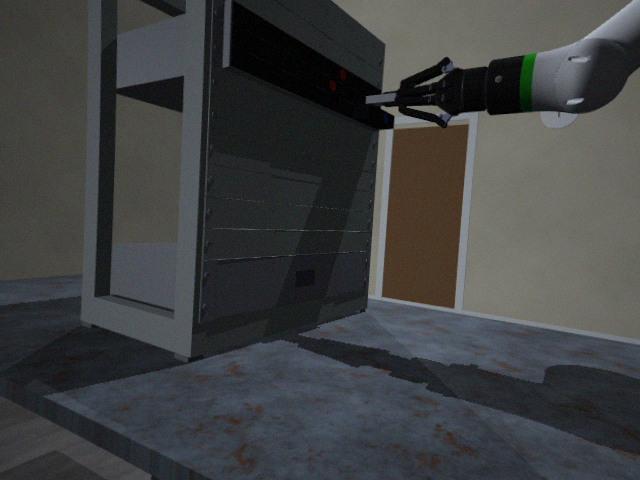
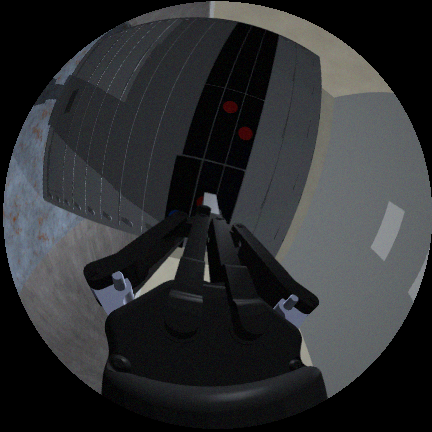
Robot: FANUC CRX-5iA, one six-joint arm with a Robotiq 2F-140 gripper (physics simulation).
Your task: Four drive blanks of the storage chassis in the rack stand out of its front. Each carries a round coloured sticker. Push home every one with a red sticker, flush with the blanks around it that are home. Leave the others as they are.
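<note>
The black storage chassis (image 1: 279, 56) (image 2: 254, 65) runs across the upper part of the rack. Two red stickers show: one red sticker (image 1: 332, 85) (image 2: 230, 107) and another red sticker (image 1: 342, 75) (image 2: 245, 133), on neighbouring blanks; how far these stand out is too dark to tell. A third red sticker (image 2: 201, 201) is partly hidden behind the fingertips. A blue sticker (image 1: 385, 118) (image 2: 174, 213) is on the end blank, which stands out. My gripper (image 1: 368, 99) (image 2: 207, 202) is shut and empty, its tips at the chassis front beside the third red sticker; contact cannot be told.
Grey panels (image 1: 289, 139) (image 2: 145, 115) fill the rack front below the chassis, and more grey panels (image 2: 285, 125) lie above it. The rack's pale side frame (image 1: 187, 217) stands on the stained table top (image 1: 310, 403). A brown door (image 1: 426, 217) is in the wall behind.
</note>
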